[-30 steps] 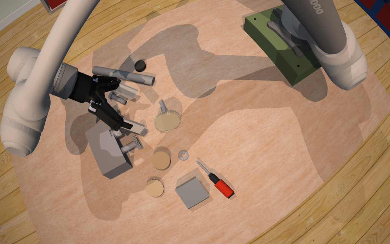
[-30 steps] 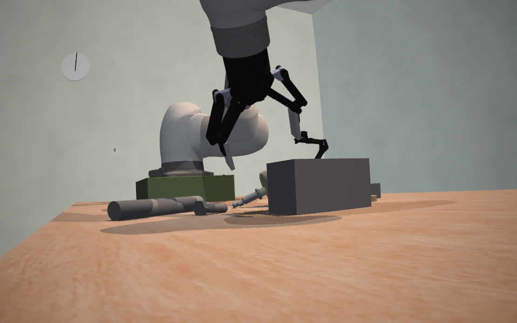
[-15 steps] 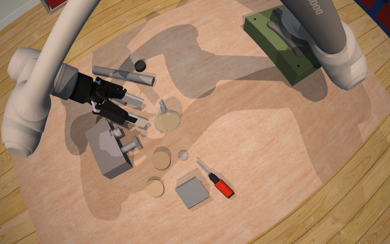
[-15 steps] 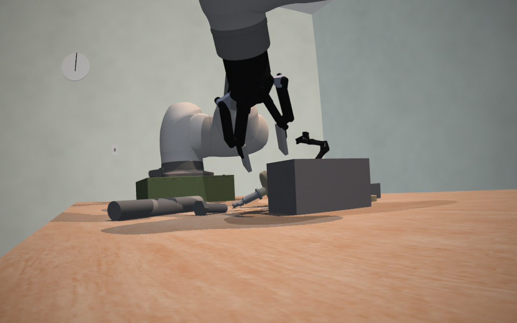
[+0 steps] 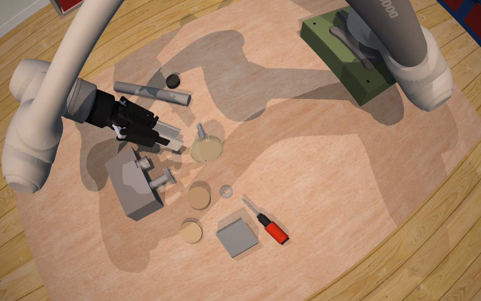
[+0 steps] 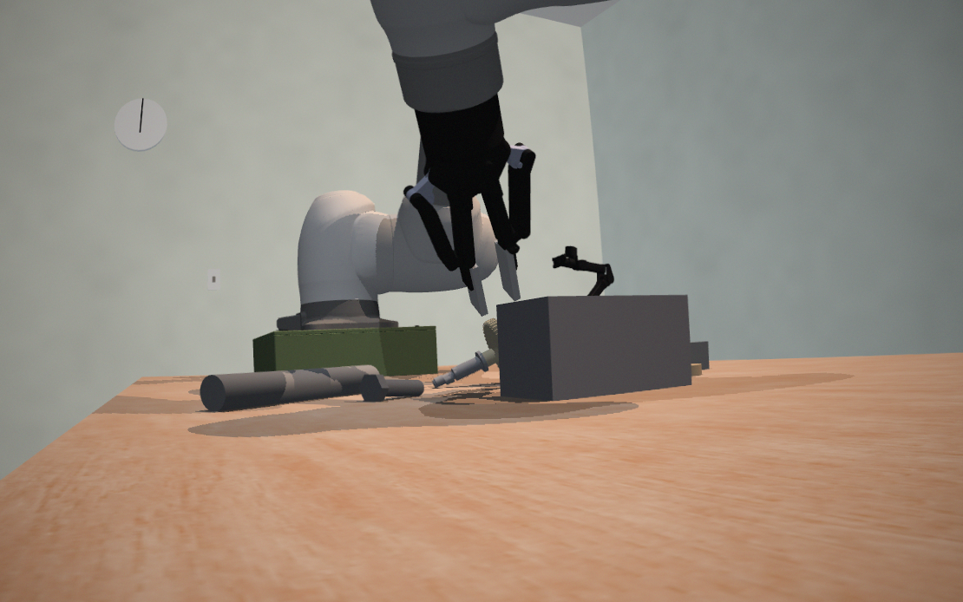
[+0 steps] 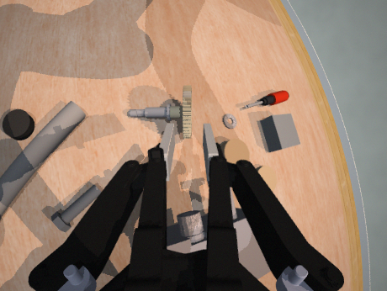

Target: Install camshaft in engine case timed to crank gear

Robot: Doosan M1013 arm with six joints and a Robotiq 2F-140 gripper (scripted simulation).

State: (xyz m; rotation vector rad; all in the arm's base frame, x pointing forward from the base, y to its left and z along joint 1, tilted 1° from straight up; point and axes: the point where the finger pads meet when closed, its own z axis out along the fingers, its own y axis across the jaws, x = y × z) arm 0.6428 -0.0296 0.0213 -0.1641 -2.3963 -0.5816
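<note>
My hand is 60 mm to the right of the small crank gear, 50 mm above it and 40 mm short of it. The rest, counted from my hand: grey block 270 mm to the left, 100 mm below, 10 mm behind; grey rod 200 mm to the right, 100 mm below, 20 mm behind; bolt 140 mm to the right, 110 mm below, 40 mm ahead.
</note>
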